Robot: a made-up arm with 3 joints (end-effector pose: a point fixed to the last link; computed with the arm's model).
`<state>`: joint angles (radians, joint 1 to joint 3).
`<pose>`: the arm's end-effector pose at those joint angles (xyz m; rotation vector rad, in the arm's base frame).
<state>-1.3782 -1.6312 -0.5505</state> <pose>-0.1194 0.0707 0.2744 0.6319 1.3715 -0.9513</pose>
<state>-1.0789 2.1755 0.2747</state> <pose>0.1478 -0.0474 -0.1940 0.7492 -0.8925 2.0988</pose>
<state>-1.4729 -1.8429 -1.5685</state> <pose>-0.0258 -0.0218 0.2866 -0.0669 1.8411 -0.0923</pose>
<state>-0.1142 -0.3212 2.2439</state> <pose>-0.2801 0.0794 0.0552 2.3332 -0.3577 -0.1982</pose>
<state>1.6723 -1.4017 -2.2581</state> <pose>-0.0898 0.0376 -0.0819 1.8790 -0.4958 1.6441</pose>
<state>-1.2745 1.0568 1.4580</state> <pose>-0.2191 0.0117 -0.2220 2.3955 0.1309 1.4222</pose>
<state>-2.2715 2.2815 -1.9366</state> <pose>0.1426 0.1402 -0.1488 0.1749 -1.9700 -1.1629</pose>
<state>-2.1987 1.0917 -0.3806</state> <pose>-0.1003 0.2571 -0.1683 1.6130 -1.1931 0.3446</pose>
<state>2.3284 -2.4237 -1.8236</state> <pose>0.1330 -0.0397 -0.0151 0.8734 0.6643 2.5759</pose>
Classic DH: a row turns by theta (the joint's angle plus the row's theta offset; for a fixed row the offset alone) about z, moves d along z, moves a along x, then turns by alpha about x. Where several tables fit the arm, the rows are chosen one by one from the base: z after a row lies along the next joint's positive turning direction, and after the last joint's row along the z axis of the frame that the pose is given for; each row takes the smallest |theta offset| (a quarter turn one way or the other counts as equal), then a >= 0, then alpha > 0; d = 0 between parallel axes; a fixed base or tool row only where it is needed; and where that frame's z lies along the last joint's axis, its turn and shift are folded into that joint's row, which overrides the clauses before.
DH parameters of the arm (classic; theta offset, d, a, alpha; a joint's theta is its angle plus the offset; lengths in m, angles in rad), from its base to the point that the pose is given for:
base (fixed): -1.5708 0.1 0 1.5708
joint 1: 0 0.05 0.09 -1.5708
joint 2: 0 -0.03 0 -1.5708
joint 3: 0 -0.27 0.07 1.5708
tool (fixed): 1.5708 -0.05 0 0

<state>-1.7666 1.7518 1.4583</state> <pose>-0.0425 0.1738 -0.2357 -1.9764 0.3644 -2.3449</pose>
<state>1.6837 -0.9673 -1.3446</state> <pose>-0.2563 0.0160 0.0018 -2.6915 -0.2389 -1.3957</pose>
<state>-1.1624 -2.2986 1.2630</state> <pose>0.1494 0.1400 0.1418 1.1049 -0.1323 -2.6279</pose>
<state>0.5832 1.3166 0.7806</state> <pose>-0.1038 -0.3595 0.1997 0.1680 0.8310 1.0236</pose>
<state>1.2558 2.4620 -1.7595</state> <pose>0.1826 -0.0260 0.3352 -1.0312 -0.7284 2.8307</pose>
